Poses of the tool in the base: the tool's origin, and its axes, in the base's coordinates. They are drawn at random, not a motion.
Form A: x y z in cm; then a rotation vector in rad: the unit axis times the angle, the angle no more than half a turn.
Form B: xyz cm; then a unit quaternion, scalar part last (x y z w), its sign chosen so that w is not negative. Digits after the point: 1 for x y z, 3 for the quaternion.
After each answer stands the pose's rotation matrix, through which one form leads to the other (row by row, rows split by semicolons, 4 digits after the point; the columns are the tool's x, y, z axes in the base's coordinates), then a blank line. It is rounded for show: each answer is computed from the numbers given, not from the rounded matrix.
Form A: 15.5, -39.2, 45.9, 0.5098, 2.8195, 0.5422
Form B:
15.5, -39.2, 45.9, 0.174, 0.961, 0.185, 0.113
-0.9143 0.2922 0.2804; 0.3754 0.8714 0.3159; -0.1520 0.3941 -0.9064

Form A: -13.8, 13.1, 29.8, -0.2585, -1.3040, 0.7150
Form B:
-13.8, 13.1, 29.8, -0.117, -0.592, 0.325, 0.728
0.0888 -0.3339 -0.9384; 0.6117 0.7619 -0.2132; 0.7861 -0.5551 0.2719

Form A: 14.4, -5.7, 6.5, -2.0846, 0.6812, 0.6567
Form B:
14.4, -5.7, 6.5, -0.829, 0.271, 0.261, 0.413
0.7167 -0.6653 -0.2091; -0.2334 -0.5114 0.8270; -0.6572 -0.5439 -0.5218

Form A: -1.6, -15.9, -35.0, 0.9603, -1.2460, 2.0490
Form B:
-1.6, -15.9, -35.0, 0.357, -0.464, 0.762, 0.276
-0.5927 -0.7516 0.2894; 0.0888 -0.4182 -0.9040; 0.8005 -0.5101 0.3146

